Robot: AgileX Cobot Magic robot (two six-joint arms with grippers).
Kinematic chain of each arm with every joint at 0, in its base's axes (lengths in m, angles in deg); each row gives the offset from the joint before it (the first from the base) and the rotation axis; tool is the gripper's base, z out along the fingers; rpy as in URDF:
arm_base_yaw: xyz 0 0 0.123 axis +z
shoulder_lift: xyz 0 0 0 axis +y
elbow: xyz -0.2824 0 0.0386 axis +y
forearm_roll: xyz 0.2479 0 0.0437 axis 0.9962 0 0.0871
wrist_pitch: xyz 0 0 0 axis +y
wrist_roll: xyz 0.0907 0 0.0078 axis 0.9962 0 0.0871
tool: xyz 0 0 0 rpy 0 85 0
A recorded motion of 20 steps. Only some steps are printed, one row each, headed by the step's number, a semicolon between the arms.
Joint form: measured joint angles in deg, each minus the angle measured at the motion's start. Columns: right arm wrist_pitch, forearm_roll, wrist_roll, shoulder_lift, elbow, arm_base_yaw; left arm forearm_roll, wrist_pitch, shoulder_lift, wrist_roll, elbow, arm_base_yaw.
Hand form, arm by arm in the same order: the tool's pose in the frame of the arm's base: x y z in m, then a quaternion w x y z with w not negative. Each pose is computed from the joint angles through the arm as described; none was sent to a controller.
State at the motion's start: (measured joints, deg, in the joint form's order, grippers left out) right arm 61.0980 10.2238 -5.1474 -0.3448 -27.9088 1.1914; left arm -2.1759 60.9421 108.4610 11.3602 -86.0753 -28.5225
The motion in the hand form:
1: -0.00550 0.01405 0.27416 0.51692 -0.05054 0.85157 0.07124; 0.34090 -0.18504 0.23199 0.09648 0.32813 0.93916 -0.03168
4: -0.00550 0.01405 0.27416 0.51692 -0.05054 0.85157 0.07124; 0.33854 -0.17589 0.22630 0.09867 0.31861 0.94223 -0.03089
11: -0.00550 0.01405 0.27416 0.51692 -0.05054 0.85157 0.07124; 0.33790 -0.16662 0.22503 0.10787 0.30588 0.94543 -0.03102
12: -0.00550 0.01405 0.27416 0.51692 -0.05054 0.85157 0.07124; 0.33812 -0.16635 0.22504 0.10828 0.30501 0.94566 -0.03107
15: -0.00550 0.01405 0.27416 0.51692 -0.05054 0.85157 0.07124; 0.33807 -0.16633 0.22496 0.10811 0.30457 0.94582 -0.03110
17: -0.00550 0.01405 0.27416 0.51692 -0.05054 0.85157 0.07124; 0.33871 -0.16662 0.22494 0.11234 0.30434 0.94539 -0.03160
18: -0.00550 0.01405 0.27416 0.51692 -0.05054 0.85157 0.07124; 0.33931 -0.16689 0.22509 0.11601 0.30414 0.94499 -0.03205
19: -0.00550 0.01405 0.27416 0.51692 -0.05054 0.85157 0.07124; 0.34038 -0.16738 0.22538 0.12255 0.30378 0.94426 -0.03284
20: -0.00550 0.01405 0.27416 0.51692 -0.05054 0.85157 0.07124; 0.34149 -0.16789 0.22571 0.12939 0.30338 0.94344 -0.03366
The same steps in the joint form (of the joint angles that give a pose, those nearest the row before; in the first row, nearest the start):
1: 0.00 0.00 0.00 0.00 0.00 0.00; 0.00 -0.75 -0.25 0.00 1.19 0.47
4: 0.00 0.00 0.00 0.00 0.00 0.00; -0.01 -2.85 -1.30 -0.04 4.11 1.51
11: 0.00 0.00 0.00 0.00 0.00 0.00; -0.01 -4.83 -2.45 -0.30 6.21 2.71
12: 0.00 0.00 0.00 0.00 0.00 0.00; -0.01 -4.88 -2.45 -0.35 6.21 2.76
15: 0.00 0.00 0.00 0.00 0.00 0.00; -0.01 -4.88 -2.45 -0.40 6.23 2.76
17: 0.00 0.00 0.00 0.00 0.00 0.00; -0.01 -5.42 -2.45 -0.40 6.28 2.76
18: 0.00 0.00 0.00 0.00 0.00 0.00; -0.01 -5.84 -2.45 -0.40 6.28 2.76
19: 0.00 0.00 0.00 0.00 0.00 0.00; -0.01 -6.61 -2.45 -0.40 6.28 2.76
20: 0.00 0.00 0.00 0.00 0.00 0.00; -0.01 -7.40 -2.45 -0.40 6.28 2.76

